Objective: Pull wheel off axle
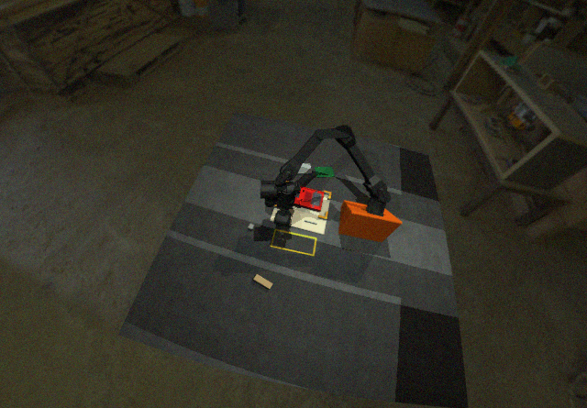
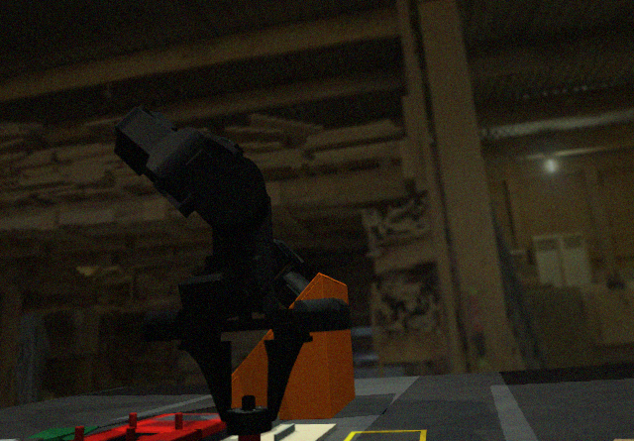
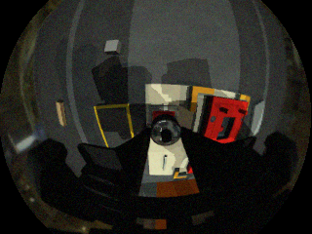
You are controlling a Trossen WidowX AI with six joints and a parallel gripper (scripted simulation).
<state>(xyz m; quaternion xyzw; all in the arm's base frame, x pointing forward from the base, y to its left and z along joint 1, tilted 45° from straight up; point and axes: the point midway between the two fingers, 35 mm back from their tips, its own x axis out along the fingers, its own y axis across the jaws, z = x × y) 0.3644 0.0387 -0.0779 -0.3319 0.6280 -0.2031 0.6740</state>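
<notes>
Right now my gripper tip is 10 mm above the upright axle. The rest, counted from my gripper tip: wheel right at my gripper tip; wooden block 20 mm behind, 300 mm to the left, 30 mm below; grey cube 120 mm ahead, 100 mm to the left, 30 mm below.
</notes>
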